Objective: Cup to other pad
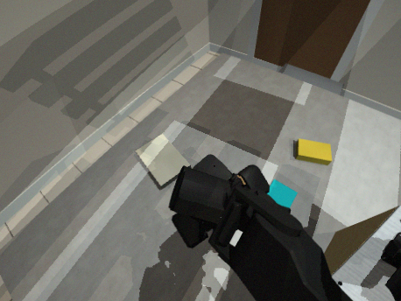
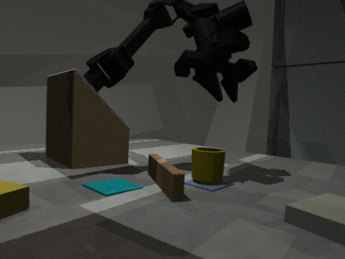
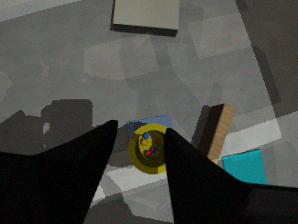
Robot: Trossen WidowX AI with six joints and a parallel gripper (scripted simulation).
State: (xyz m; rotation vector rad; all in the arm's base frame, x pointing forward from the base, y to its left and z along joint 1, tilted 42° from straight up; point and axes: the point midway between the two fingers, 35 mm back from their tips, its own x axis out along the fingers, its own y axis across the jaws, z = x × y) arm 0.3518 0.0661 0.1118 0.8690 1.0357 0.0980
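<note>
The cup is 140 mm below my gripper tip, 40 mm behind it and 10 mm to the right of it. The rest, counted from my gripper tip: beige slab: 260 mm ahead, 160 mm below, 60 mm to the right; wooden bar: 160 mm below, 100 mm to the right, 80 mm behind; teal pad: 180 mm to the right, 180 mm below, 130 mm behind.
</note>
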